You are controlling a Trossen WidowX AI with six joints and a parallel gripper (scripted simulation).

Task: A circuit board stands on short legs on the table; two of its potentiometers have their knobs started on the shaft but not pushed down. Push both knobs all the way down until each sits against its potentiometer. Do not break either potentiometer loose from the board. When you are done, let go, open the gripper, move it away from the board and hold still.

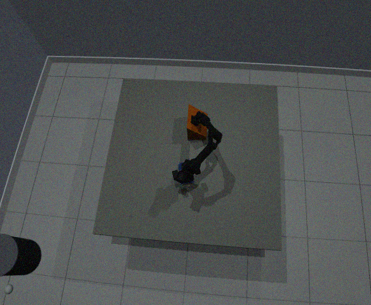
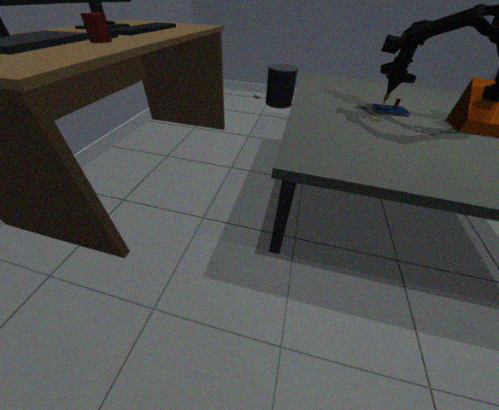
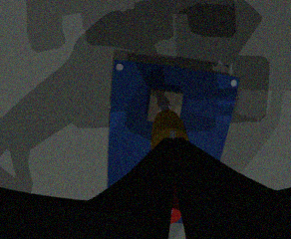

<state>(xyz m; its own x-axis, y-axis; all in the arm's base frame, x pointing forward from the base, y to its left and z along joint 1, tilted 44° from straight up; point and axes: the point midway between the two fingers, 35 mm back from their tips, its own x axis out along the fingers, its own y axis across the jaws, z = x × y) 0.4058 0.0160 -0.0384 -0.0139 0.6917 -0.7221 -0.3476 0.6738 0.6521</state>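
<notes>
Now: gripper tip 7 cm past the red knob, 4 cm above it and 2 cm to the left of it. From my gripper tip the other things lie so: yellow knob 1 cm below.
</notes>
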